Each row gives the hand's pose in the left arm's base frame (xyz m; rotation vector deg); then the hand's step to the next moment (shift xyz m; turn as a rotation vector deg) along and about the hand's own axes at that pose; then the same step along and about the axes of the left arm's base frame.
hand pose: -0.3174 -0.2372 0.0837 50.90 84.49 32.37
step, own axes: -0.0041 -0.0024 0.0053 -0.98 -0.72 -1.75
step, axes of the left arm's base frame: 0.0045 -0.0055 -0.0001 -1.91 -0.92 0.23
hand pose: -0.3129 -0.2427 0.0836 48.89 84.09 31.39
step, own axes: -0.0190 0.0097 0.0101 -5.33 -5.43 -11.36
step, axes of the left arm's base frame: 0.0104 -0.0105 0.0184 -12.47 -5.61 0.24
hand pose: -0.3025 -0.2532 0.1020 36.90 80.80 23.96
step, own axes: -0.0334 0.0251 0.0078 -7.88 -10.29 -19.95
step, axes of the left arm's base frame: 0.0059 -0.0030 0.0420 -21.78 -9.50 -1.20
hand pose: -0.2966 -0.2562 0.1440 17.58 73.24 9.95
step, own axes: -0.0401 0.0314 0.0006 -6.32 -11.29 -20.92
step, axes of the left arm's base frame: -0.0095 0.0178 0.0468 -22.31 -9.86 -3.19
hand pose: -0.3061 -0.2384 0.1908 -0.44 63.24 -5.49
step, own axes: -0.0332 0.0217 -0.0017 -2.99 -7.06 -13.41
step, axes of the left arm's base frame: -0.0147 0.0244 0.0276 -13.81 -6.23 -3.00
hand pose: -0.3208 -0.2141 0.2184 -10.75 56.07 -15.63
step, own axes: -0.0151 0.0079 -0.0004 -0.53 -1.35 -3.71
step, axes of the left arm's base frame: -0.0072 0.0122 0.0095 -3.58 -1.24 -1.23
